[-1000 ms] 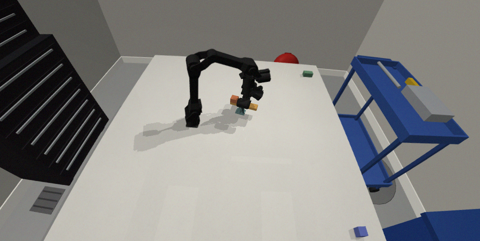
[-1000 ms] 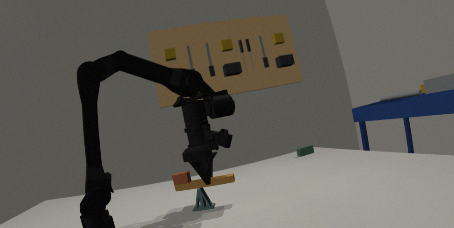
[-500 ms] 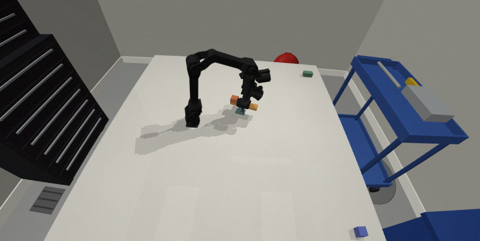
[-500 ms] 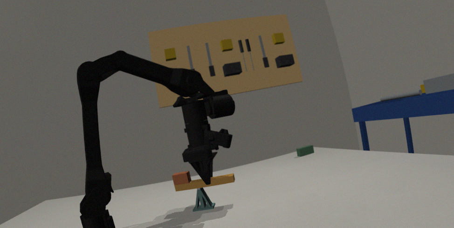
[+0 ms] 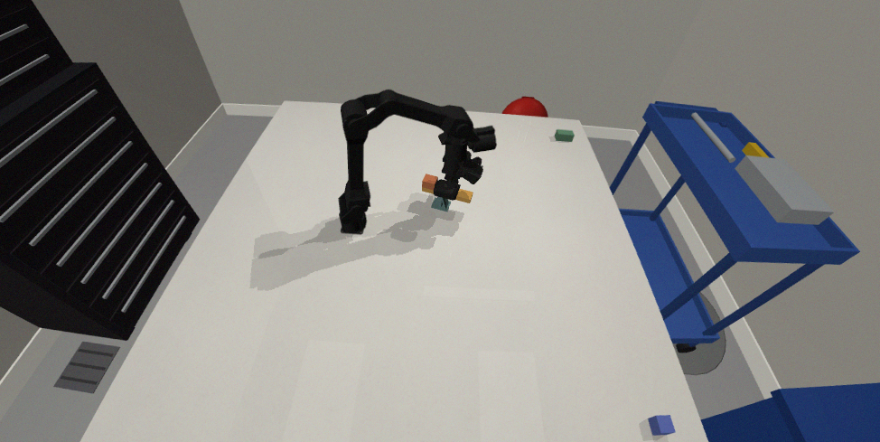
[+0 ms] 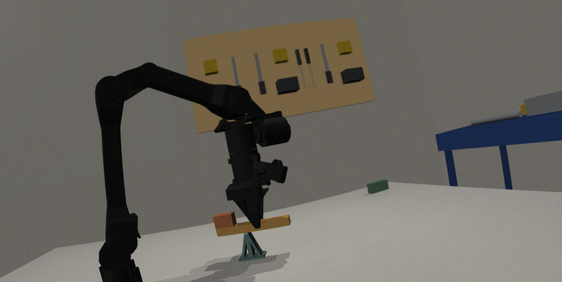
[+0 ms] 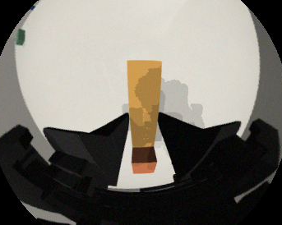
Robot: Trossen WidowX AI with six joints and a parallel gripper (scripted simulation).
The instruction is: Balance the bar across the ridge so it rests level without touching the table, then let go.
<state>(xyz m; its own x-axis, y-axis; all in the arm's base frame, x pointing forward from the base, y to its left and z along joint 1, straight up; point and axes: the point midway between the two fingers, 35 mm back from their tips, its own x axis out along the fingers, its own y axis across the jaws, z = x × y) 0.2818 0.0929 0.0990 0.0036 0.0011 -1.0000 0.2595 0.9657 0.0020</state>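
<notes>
The orange bar is 4 cm behind my gripper tip, 1 cm to the left of it and 1 cm above it. Also, from my gripper tip: green block: 46 cm ahead, 41 cm to the left, 5 cm below; blue block: 46 cm ahead, 59 cm to the right, 5 cm below.
</notes>
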